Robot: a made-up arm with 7 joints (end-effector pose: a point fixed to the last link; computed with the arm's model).
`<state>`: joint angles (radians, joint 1 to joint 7).
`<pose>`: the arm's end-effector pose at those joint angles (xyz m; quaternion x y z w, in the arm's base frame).
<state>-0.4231 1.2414 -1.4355 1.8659 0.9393 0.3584 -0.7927</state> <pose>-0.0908 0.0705 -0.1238 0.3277 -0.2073 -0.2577 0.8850</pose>
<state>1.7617 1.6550 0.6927 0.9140 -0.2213 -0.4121 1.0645</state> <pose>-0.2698 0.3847 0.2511 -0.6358 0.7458 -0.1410 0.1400</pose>
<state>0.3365 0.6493 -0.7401 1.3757 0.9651 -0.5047 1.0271</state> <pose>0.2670 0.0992 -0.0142 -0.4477 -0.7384 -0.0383 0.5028</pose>
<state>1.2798 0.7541 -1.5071 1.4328 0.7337 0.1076 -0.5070</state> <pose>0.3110 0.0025 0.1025 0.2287 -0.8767 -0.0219 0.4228</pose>
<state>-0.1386 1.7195 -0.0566 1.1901 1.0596 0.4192 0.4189</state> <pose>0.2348 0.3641 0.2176 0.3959 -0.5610 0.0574 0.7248</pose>
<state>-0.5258 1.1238 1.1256 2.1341 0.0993 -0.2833 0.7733</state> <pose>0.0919 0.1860 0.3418 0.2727 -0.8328 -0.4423 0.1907</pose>
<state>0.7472 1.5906 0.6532 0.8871 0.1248 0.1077 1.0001</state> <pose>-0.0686 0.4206 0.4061 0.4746 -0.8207 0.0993 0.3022</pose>
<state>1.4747 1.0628 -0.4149 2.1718 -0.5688 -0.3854 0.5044</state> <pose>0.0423 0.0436 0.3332 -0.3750 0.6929 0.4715 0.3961</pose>
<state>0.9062 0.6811 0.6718 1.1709 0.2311 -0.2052 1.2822</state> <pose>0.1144 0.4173 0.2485 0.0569 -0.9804 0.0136 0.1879</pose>
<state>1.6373 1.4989 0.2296 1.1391 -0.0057 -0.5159 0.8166</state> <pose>-0.1323 0.3526 0.3746 -0.5690 0.8006 0.0789 0.1704</pose>
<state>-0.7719 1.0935 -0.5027 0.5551 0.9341 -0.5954 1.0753</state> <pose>-0.0705 0.4301 -0.0780 0.0543 -0.3005 -0.0626 0.9502</pose>
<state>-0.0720 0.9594 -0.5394 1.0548 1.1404 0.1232 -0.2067</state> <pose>0.1711 0.2929 -0.0933 0.4146 -0.4314 0.2685 0.7549</pose>
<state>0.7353 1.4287 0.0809 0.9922 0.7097 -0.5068 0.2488</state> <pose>0.0945 0.4054 0.3227 0.3512 -0.9247 0.1458 0.0192</pose>
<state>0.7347 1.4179 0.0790 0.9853 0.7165 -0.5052 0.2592</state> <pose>0.0967 0.4074 0.3191 0.3467 -0.9255 0.1502 0.0261</pose>
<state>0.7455 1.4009 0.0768 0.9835 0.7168 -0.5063 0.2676</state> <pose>0.0991 0.4081 0.3160 0.3395 -0.9274 0.1545 0.0272</pose>
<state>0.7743 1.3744 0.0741 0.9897 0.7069 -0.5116 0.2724</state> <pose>0.1017 0.4067 0.3140 0.3283 -0.9309 0.1587 0.0188</pose>
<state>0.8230 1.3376 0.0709 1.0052 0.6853 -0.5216 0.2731</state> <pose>0.1046 0.4026 0.3139 -0.3127 0.9359 -0.1620 0.0006</pose>
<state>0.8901 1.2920 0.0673 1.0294 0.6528 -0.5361 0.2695</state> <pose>0.1072 0.3956 0.3165 -0.2931 0.9414 -0.1640 0.0314</pose>
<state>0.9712 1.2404 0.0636 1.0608 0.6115 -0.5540 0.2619</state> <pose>0.1088 0.3859 0.3222 -0.2709 0.9458 -0.1640 0.0726</pose>
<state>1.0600 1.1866 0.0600 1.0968 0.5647 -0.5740 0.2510</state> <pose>0.1085 0.3742 0.3307 -0.2478 0.9475 -0.1618 0.1213</pose>
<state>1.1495 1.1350 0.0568 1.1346 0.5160 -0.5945 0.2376</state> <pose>0.1055 0.3614 0.3411 -0.2260 0.9454 -0.1578 0.1738</pose>
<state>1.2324 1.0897 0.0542 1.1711 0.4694 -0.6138 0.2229</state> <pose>0.1001 0.3490 0.3517 -0.2072 0.9397 -0.1526 0.2253</pose>
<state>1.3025 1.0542 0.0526 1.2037 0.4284 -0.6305 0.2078</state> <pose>0.0931 0.3381 0.3612 -0.1930 0.9314 -0.1471 0.2713</pose>
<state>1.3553 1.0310 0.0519 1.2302 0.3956 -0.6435 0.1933</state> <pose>0.0856 0.3296 0.3685 -0.1842 0.9225 -0.1421 0.3081</pose>
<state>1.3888 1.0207 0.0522 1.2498 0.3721 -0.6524 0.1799</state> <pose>0.0790 0.3240 0.3734 -0.1808 0.9147 -0.1379 0.3340</pose>
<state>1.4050 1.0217 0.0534 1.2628 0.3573 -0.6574 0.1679</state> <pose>0.0736 0.3210 0.3760 -0.1820 0.9091 -0.1348 0.3497</pose>
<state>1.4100 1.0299 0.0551 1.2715 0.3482 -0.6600 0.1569</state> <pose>0.0693 0.3197 0.3774 -0.1862 0.9050 -0.1323 0.3588</pose>
